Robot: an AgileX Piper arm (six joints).
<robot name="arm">
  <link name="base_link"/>
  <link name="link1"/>
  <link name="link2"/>
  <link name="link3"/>
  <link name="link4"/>
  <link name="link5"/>
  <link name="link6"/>
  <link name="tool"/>
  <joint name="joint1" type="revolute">
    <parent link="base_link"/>
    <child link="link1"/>
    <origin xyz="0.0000 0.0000 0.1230" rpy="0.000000 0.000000 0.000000"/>
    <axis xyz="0 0 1"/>
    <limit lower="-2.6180" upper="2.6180"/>
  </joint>
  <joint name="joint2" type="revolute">
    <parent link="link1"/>
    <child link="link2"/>
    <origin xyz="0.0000 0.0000 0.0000" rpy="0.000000 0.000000 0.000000"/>
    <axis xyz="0 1 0"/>
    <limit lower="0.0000" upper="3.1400"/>
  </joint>
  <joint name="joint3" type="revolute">
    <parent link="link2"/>
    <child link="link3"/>
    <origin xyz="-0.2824 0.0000 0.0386" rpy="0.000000 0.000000 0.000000"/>
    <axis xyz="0 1 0"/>
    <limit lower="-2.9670" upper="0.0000"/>
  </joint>
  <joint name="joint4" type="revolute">
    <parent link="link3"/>
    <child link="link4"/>
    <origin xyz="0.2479 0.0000 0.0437" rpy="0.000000 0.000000 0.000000"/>
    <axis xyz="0.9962 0 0.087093"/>
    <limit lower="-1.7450" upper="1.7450"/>
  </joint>
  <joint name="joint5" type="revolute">
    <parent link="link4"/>
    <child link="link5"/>
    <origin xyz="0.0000 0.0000 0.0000" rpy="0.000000 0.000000 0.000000"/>
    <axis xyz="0 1 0"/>
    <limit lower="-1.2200" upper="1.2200"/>
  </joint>
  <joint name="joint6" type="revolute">
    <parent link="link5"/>
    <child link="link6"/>
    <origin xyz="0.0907 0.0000 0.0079" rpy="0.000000 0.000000 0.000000"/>
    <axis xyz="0.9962 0 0.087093"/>
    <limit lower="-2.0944" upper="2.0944"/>
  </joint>
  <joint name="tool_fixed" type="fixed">
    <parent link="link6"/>
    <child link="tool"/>
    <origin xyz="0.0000 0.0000 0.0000" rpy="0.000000 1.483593 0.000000"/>
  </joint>
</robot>
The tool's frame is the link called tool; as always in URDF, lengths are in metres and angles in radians.
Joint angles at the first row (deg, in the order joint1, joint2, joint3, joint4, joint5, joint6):
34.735, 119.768, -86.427, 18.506, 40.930, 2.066
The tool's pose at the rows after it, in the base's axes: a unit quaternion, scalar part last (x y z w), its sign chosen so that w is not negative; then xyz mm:
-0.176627 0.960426 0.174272 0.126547 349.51 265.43 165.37
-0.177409 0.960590 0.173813 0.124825 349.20 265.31 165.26
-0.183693 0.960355 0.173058 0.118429 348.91 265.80 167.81
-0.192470 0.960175 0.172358 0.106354 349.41 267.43 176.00
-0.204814 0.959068 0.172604 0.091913 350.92 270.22 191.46
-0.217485 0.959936 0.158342 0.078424 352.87 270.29 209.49
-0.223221 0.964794 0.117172 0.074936 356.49 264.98 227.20
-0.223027 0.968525 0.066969 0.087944 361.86 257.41 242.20
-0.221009 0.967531 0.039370 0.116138 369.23 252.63 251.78
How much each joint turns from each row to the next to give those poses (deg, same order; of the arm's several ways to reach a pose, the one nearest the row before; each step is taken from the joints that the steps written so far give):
0.001, 0.178, -0.002, -0.001, 0.113, 0.001
-0.001, -0.001, 0.003, 0.001, 0.216, -0.057
0.000, -0.001, -0.712, 0.000, 1.512, -0.428
0.001, 0.002, -2.142, -0.203, 3.537, -0.121
-0.001, -0.001, -3.836, -0.291, 5.447, -0.001
0.000, 0.001, -4.544, -2.222, 6.463, 1.100
0.001, -0.062, -4.489, -5.535, 6.302, 2.735
-0.001, -0.116, -3.533, -6.637, 4.185, 2.551
-0.210, 0.000, -2.067, -4.383, 0.204, 1.132

